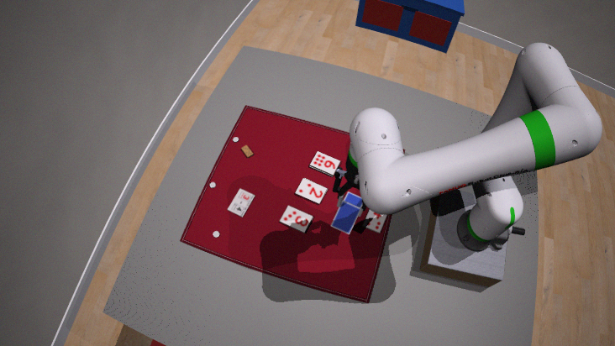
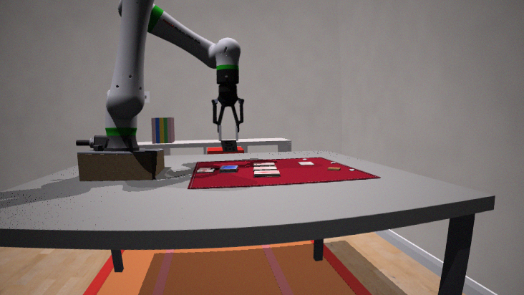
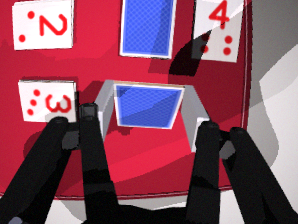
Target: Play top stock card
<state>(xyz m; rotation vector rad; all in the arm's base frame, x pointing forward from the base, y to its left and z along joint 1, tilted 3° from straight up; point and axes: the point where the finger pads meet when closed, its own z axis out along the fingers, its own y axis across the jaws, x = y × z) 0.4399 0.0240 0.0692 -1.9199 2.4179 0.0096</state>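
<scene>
The black 5 card is 1 cm ahead of my hand, 2 cm to the left of it and 5 cm below it. The rest, counted from my hand: red card cloth 17 cm ahead, 7 cm to the right, 16 cm below; then brown block 39 cm ahead, 18 cm to the right, 14 cm below.
</scene>
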